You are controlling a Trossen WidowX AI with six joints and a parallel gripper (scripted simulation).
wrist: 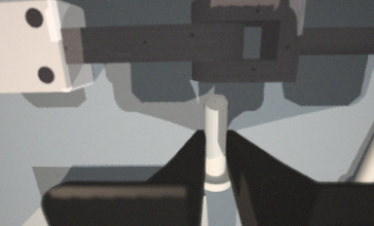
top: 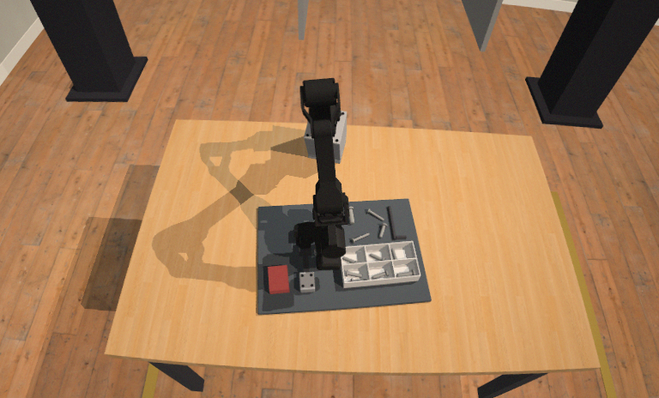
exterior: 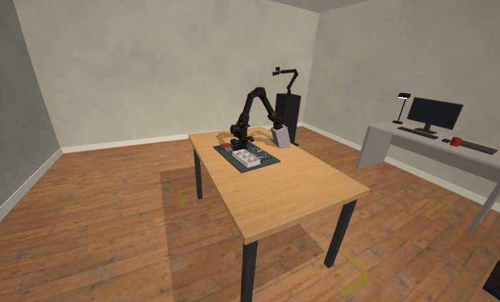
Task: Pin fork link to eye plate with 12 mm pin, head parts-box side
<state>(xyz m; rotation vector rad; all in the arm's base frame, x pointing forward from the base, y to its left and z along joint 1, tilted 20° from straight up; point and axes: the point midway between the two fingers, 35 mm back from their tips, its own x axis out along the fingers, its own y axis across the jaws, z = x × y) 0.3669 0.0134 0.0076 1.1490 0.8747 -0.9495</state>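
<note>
Right now my hand is 3 cm above the pale pin. The rest, counted from my hand: dark eye plate bar: 5 cm to the right, 3 cm below, 2 cm ahead; then light grey block: 10 cm ahead, 4 cm to the right, 3 cm below; then red block: 12 cm to the right, 9 cm ahead, 3 cm below.
</note>
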